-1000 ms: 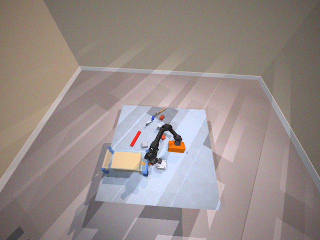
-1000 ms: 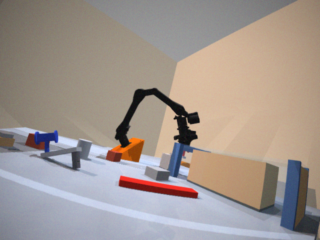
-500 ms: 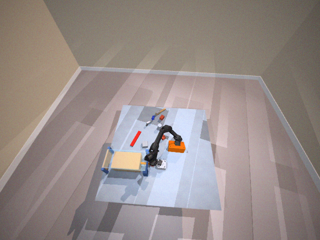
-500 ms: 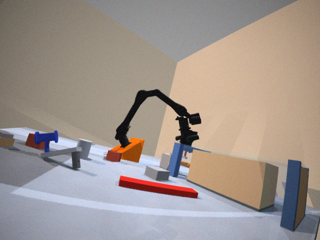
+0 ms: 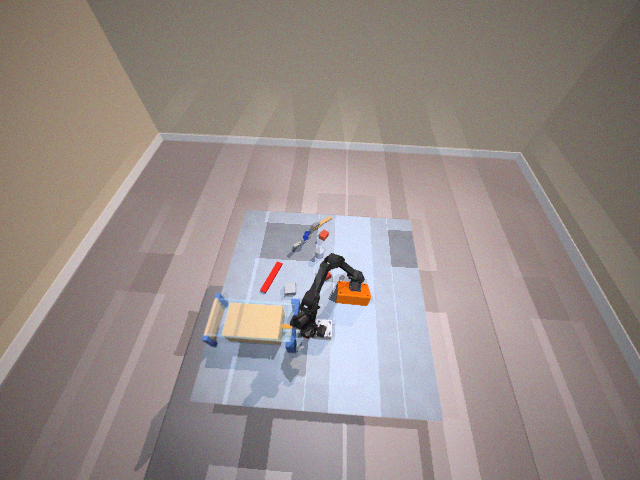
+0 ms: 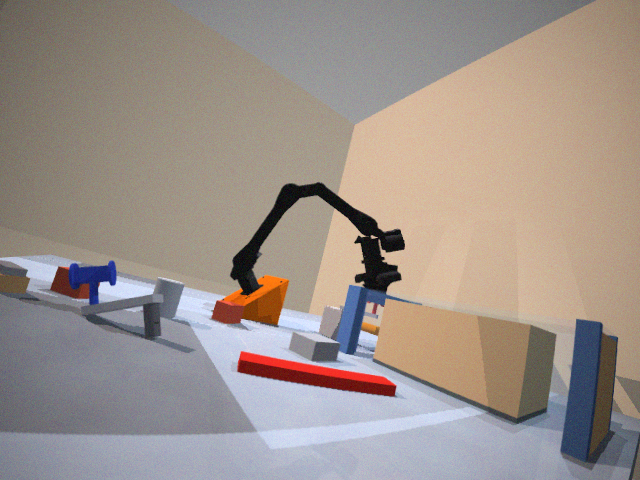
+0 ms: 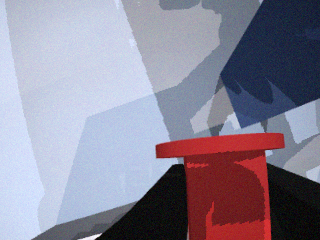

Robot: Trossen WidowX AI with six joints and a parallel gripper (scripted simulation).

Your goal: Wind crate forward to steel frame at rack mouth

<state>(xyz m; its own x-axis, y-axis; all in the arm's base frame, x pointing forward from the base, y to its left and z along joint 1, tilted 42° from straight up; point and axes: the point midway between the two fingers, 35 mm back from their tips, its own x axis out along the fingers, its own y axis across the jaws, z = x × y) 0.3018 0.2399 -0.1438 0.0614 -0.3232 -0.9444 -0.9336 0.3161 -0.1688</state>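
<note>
Right now the red-knobbed winch handle is 40 mm behind my gripper tip, 30 mm to the right of it and 30 mm below it. From my gripper tip the other things lie so: red knob (10 mm behind, 20 mm to the right); then blue frame (60 mm ahead, 70 mm to the right, 30 mm below); then winch (110 mm behind, 60 mm to the right, 100 mm below).
</note>
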